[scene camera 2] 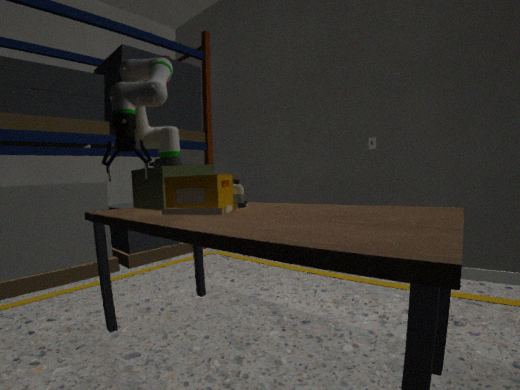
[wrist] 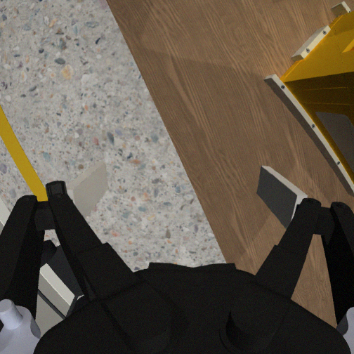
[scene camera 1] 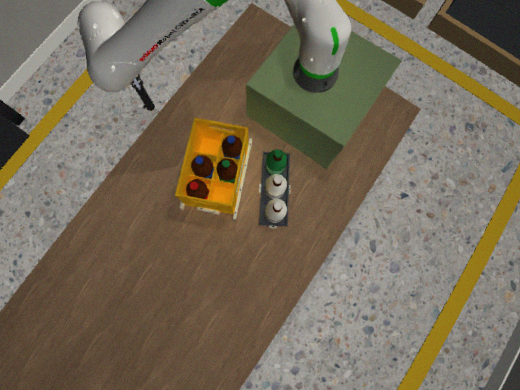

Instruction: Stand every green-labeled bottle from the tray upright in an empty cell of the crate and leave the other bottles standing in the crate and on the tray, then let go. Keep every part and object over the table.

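Seen in the pictures: gripper, between the fingertips: (scene camera 2: 128, 180); arm's base, origin of its link: (scene camera 2: 170, 166) (scene camera 1: 315, 72).
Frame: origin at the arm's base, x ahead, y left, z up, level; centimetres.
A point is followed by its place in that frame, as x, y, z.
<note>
A yellow crate (scene camera 1: 216, 204) @(52.8, -9.4, -8.5) (scene camera 2: 223, 192) @(54.6, -16.4, -15.4) (wrist: 320, 65) stands on the table. Its six cells hold two blue-capped bottles (scene camera 1: 231, 146) @(32.3, -14.9, -11.3) (scene camera 1: 202, 165) @(42.9, -20.3, -10.8), a green-capped bottle (scene camera 1: 227, 170) @(40.3, -12.2, -12.1) and a red-capped bottle (scene camera 1: 197, 189) @(51.0, -17.7, -10.2); the top-left and bottom-right cells are empty in the scene camera 1 view. Right of it, a dark tray (scene camera 1: 262, 221) @(48.9, 6.0, -24.2) holds a green bottle (scene camera 1: 276, 162) @(29.9, 1.3, -12.6) and two white bottles (scene camera 1: 275, 186) @(37.7, 4.8, -12.4) (scene camera 1: 275, 211) @(45.7, 8.6, -11.1), all upright. My gripper (scene camera 2: 127, 176) @(30.5, -49.3, -8.1) (wrist: 183, 177) is open and empty, above and beside the crate, near the table's edge. One finger (scene camera 1: 144, 96) @(30.5, -49.3, -8.1) shows from above.
A green block (scene camera 1: 300, 122) @(17.3, 3.0, -2.2) (scene camera 2: 148, 190) @(-1.7, -16.2, -13.7) carries the arm's base behind the crate and tray. The wooden table's (scene camera 1: 150, 280) @(85.9, -20.1, -24.7) (scene camera 2: 350, 225) @(115.4, -33.7, -24.7) (wrist: 185, 85) long edge runs beneath the gripper, with speckled floor (wrist: 80, 100) beyond it. A rack post (scene camera 2: 207, 100) stands behind.
</note>
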